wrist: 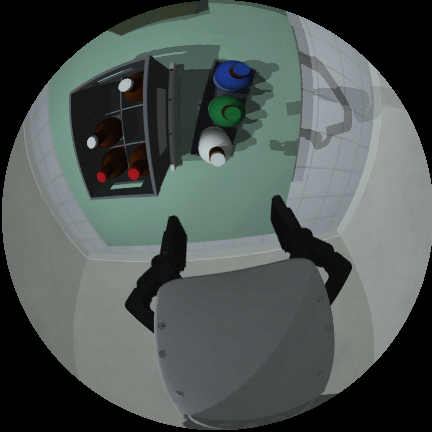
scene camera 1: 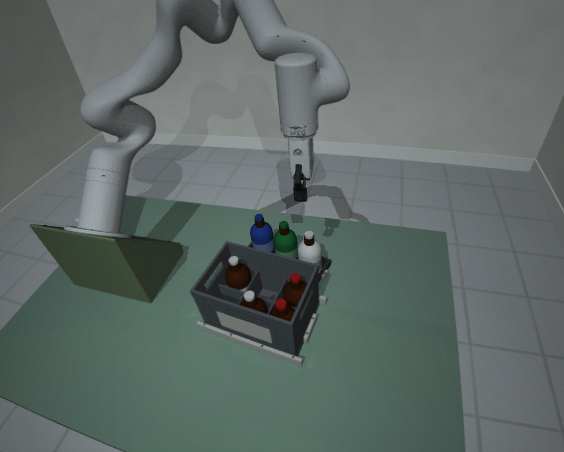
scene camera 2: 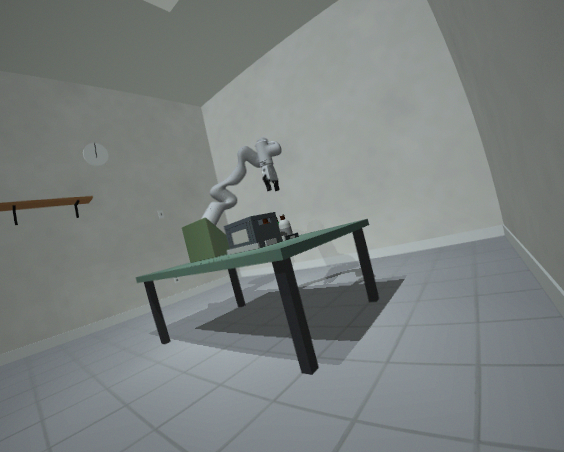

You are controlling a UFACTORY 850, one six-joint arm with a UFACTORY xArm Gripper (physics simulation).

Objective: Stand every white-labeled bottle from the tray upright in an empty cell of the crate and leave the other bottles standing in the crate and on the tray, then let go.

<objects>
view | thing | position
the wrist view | my gripper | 225, 216
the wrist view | green bottle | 225, 110
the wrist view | blue bottle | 230, 75
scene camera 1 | my gripper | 302, 189
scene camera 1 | pale crate rail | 221, 333
</objects>
